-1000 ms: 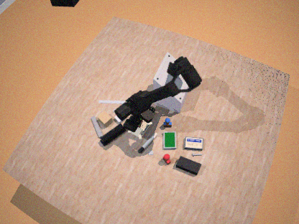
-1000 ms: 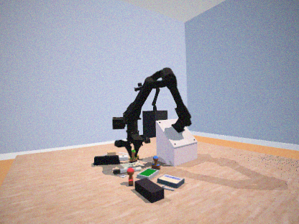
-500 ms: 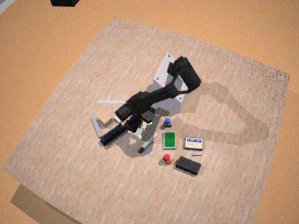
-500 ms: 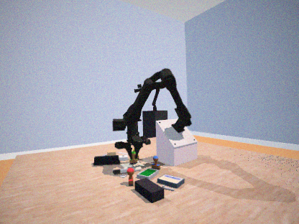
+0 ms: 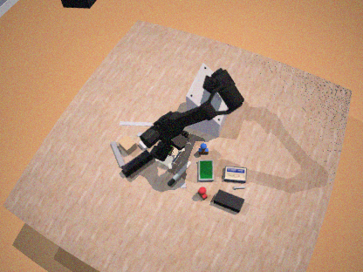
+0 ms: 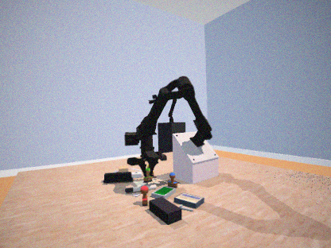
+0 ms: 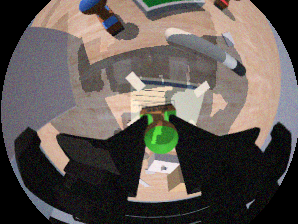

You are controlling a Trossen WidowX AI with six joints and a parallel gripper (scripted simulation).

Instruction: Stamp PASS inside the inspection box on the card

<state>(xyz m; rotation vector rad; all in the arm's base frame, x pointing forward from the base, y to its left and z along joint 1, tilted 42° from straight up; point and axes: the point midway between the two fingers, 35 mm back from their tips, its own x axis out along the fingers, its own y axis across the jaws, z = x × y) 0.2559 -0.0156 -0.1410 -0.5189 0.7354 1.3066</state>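
My gripper tip is now right at the green-knobbed PASS stamp. Also, from my gripper tip: cream card: 10 mm ahead, 30 mm below; marker pen: 110 mm ahead, 60 mm to the left, 20 mm below; yellow-knobbed stamp: 60 mm behind, 70 mm to the right, 10 mm below.
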